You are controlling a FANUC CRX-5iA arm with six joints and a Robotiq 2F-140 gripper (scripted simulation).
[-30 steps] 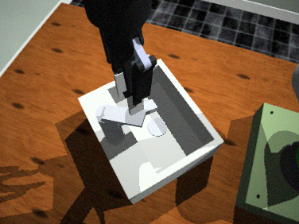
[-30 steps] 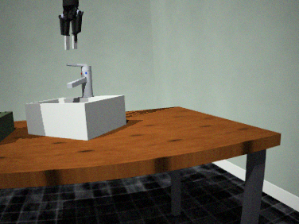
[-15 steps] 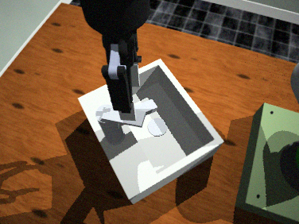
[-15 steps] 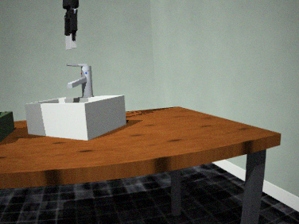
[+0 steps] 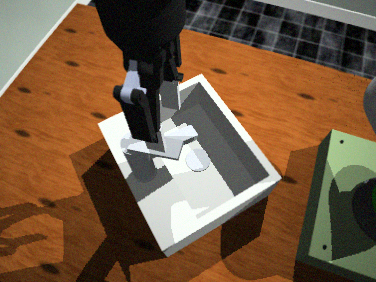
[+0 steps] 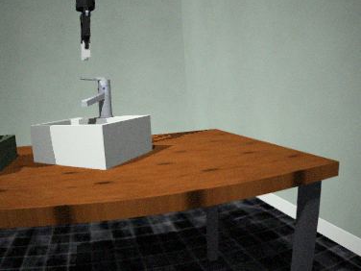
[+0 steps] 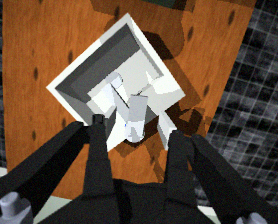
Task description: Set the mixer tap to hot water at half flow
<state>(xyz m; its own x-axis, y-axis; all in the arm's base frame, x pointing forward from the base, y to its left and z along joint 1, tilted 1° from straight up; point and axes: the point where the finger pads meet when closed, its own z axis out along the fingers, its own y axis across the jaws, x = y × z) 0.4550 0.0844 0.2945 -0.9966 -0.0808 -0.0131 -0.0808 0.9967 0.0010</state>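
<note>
My gripper is now 2 cm short of the grey lever and 10 cm above it. Also, from my hand: mixer tap: 4 cm ahead, 1 cm to the right, 15 cm below; then white basin: 1 cm behind, 8 cm to the right, 34 cm below.
</note>
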